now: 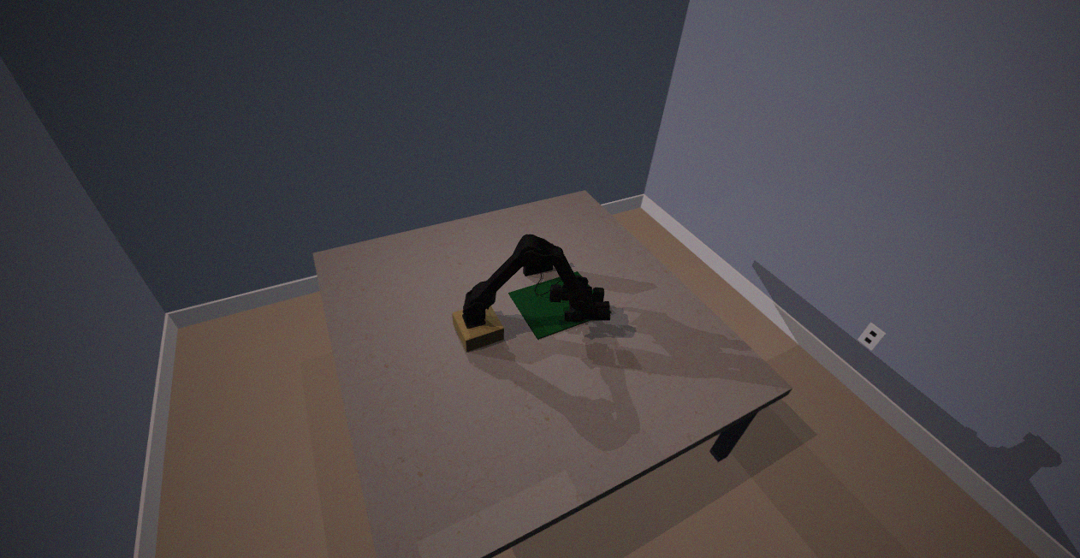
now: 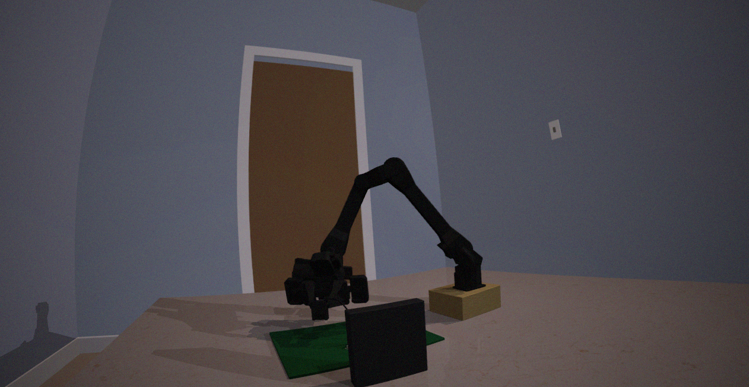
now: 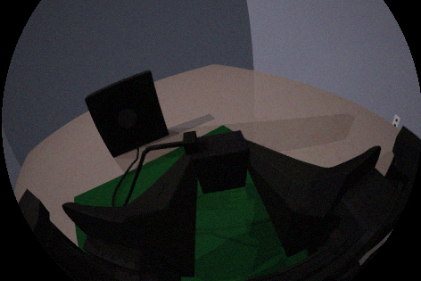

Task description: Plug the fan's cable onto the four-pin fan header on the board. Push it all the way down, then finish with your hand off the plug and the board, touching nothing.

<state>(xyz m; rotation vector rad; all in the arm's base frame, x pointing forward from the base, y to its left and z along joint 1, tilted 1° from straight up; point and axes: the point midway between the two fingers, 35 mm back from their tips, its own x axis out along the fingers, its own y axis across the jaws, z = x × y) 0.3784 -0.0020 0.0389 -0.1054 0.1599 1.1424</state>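
My gripper tip is now 6 cm past the green board and 10 cm above it. The rest, counted from my gripper tip: black fan plug (1 cm below); black fan (7 cm behind, 18 cm to the left, 3 cm below); pale four-pin header (5 cm behind, 5 cm to the left, 8 cm below).
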